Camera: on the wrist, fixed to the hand. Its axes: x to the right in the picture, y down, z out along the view.
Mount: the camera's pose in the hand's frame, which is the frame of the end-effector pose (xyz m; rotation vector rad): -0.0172 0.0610 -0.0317 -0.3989 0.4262 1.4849
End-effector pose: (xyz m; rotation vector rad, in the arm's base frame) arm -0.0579 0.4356 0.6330 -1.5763 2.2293 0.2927
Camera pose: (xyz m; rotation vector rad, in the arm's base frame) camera -0.1163 0.4590 0.6656 -0.2313 -2.6759 -0.6727
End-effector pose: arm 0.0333 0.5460 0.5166 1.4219 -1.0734 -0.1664
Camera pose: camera 0.0154 0.5935 0.5661 0.0515 -1.3597 0.8982
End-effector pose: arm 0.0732 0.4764 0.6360 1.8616 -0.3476 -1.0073
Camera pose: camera 0.0976 0.4756 0.7025 0.9338 -0.9580 0.3264
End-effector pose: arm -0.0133 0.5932 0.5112 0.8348 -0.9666 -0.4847
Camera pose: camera 0.0057 0.6545 0.5413 -0.2620 -0.8027 0.7473
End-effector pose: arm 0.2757 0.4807 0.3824 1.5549 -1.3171 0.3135
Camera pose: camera 0.2305 0.5241 0.4155 -0.0734 -1.7920 1.1140
